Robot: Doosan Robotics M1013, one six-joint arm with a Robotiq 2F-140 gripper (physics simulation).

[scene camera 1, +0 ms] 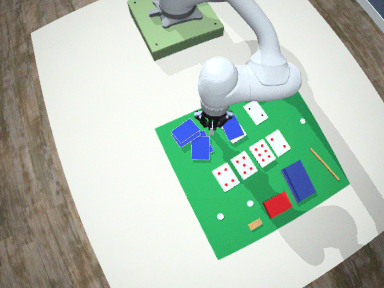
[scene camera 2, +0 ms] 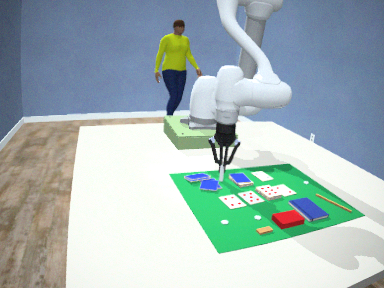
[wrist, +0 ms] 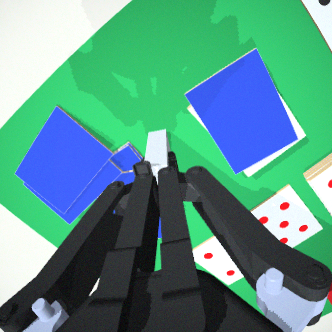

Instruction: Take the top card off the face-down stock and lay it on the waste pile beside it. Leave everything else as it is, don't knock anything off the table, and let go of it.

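Where they show: gripper, between the fingertips: point(scene camera 1: 211, 131) point(scene camera 2: 220, 180) point(wrist: 159, 144); arm's base, origin of its link: point(scene camera 1: 177, 9) point(scene camera 2: 202, 124).
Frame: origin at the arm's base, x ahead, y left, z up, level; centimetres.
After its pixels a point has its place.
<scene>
A pile with a blue card back on top point(scene camera 1: 233, 128) @[y 2.0, x 58.7, z -6.5 cm] point(scene camera 2: 240, 178) @[y 1.6, x 58.8, z -6.5 cm] point(wrist: 245, 112) @[y 1.8, x 57.7, z -6.5 cm] has white cards showing under its edges. Left of it, overlapping blue cards point(scene camera 1: 186, 132) @[y -14.7, x 54.1, z -7.0 cm] point(scene camera 2: 197, 177) @[y -15.3, x 55.5, z -6.7 cm] point(wrist: 62, 157) @[y -14.1, x 52.9, z -7.2 cm] lie face down, with more blue cards point(scene camera 1: 201, 148) @[y -11.7, x 61.7, z -7.1 cm] point(scene camera 2: 210, 185) @[y -11.8, x 62.3, z -7.1 cm] close in front of them, partly hidden by the fingers in the wrist view. I cannot tell for certain which is the stock and which the waste pile. My gripper point(scene camera 1: 212, 131) @[y -5.9, x 56.8, z -7.7 cm] point(scene camera 2: 221, 173) @[y -5.9, x 56.8, z -7.7 cm] point(wrist: 159, 144) @[y -5.9, x 56.8, z -7.7 cm] is shut and empty, pointing down between the two groups. Its height over the mat is unclear.
On the green mat point(scene camera 1: 200, 210) @[y -19.7, x 82.6, z -8.0 cm] point(scene camera 2: 200, 227) @[y -21.9, x 88.4, z -8.2 cm], face-up cards point(scene camera 1: 226, 177) @[y -7.0, x 74.7, z -7.7 cm] point(scene camera 2: 232, 201) @[y -7.1, x 74.7, z -7.7 cm] stand in a row. A two-spot card point(scene camera 1: 256, 113) @[y 13.3, x 55.6, z -7.7 cm], a blue book point(scene camera 1: 298, 181) @[y 17.8, x 86.3, z -6.9 cm] point(scene camera 2: 308, 208) @[y 17.7, x 86.8, z -6.9 cm], a red box point(scene camera 1: 278, 204) @[y 6.8, x 91.1, z -6.0 cm] point(scene camera 2: 288, 219) @[y 5.8, x 92.8, z -6.0 cm], a stick point(scene camera 1: 324, 164) @[y 31.4, x 84.4, z -7.4 cm], white discs point(scene camera 1: 250, 203) @[y -2.3, x 86.7, z -7.6 cm] and a tan block point(scene camera 1: 255, 224) @[y -3.4, x 94.6, z -7.2 cm] also lie there.
</scene>
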